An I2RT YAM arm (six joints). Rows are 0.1 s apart.
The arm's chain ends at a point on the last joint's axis. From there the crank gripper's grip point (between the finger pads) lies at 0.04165 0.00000 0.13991 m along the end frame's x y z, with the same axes.
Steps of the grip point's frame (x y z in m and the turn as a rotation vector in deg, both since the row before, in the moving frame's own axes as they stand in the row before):
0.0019, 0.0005, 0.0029, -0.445, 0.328, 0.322
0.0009, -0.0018, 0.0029, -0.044, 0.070, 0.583
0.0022, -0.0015, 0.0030, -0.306, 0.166, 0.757
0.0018, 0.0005, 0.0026, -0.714, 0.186, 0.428
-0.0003, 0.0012, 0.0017, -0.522, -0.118, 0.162
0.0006, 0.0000, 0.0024, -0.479, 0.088, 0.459
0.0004, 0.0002, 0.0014, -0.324, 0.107, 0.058
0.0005, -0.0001, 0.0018, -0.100, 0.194, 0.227
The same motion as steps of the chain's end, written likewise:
0.0011, -0.0008, 0.0031, -0.445, 0.328, 0.322
0.0007, -0.0023, 0.0030, -0.044, 0.070, 0.583
0.0018, -0.0028, 0.0031, -0.306, 0.166, 0.757
0.0014, -0.0016, 0.0027, -0.714, 0.186, 0.428
0.0000, -0.0002, 0.0016, -0.522, -0.118, 0.162
0.0004, -0.0015, 0.0025, -0.479, 0.088, 0.459
0.0001, -0.0006, 0.0015, -0.324, 0.107, 0.058
0.0000, -0.0005, 0.0019, -0.100, 0.194, 0.227

